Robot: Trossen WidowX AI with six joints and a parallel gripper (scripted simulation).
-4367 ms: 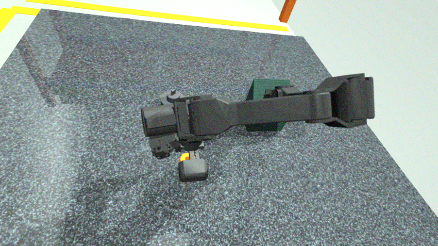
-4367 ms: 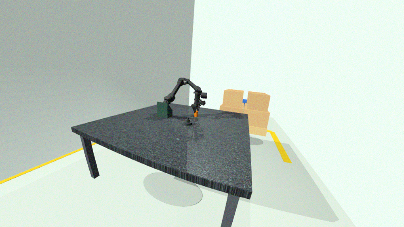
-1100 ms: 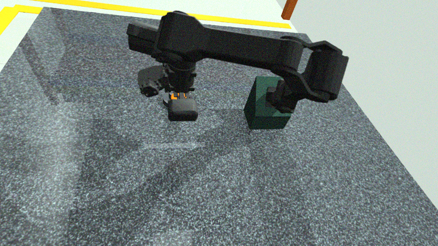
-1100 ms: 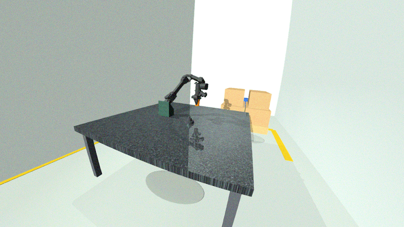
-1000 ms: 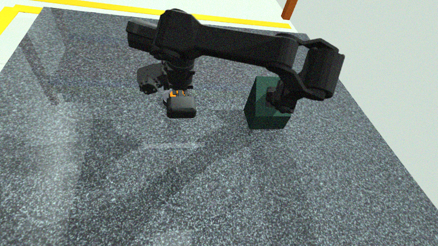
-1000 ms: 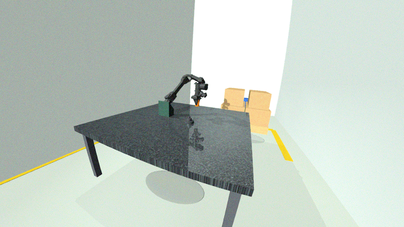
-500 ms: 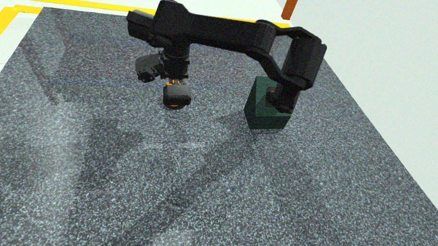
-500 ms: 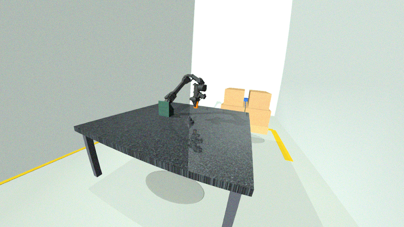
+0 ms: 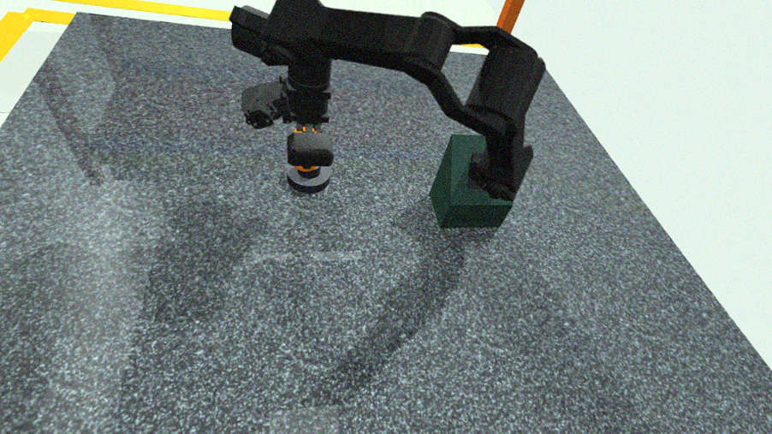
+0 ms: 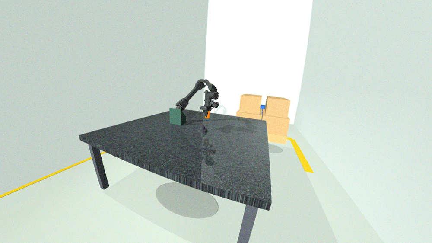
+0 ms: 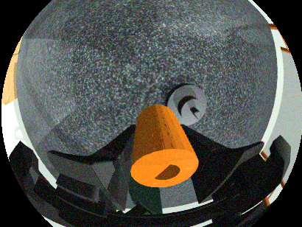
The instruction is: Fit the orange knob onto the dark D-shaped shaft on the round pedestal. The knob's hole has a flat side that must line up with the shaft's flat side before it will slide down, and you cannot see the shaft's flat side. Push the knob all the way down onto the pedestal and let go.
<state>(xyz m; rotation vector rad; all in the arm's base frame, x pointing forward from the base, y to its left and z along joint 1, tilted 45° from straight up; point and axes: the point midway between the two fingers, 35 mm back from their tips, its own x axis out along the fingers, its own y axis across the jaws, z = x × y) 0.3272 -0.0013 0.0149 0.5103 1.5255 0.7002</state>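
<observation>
My gripper tip is 7 cm to the left of the dark shaft and 8 cm above it. From my gripper tip the other things lie so: orange knob 2 cm above.
</observation>
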